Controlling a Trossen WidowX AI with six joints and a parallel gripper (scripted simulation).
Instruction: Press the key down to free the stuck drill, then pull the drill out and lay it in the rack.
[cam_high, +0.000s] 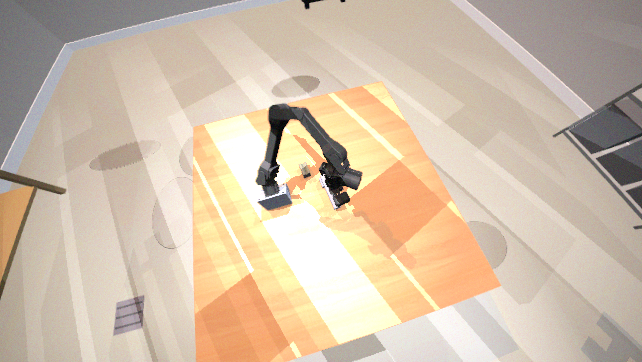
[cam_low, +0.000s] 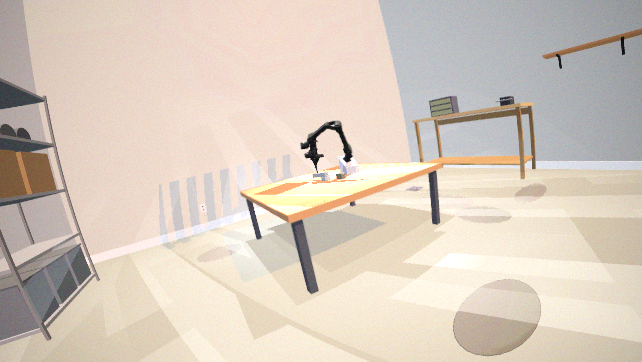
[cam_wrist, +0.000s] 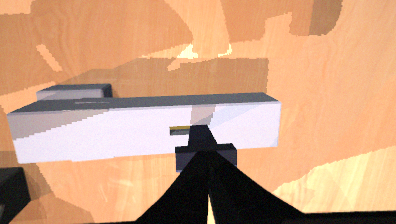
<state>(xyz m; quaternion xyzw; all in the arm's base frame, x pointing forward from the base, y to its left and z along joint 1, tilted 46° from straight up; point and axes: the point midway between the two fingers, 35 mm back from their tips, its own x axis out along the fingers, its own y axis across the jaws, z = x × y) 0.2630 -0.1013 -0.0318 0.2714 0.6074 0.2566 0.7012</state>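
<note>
Now: the drill 10 mm behind my gripper tip, 60 mm to the left of it and 70 mm below it. From my gripper tip the other things lie so: grey block: 10 mm behind, 40 mm to the left, 80 mm below.
</note>
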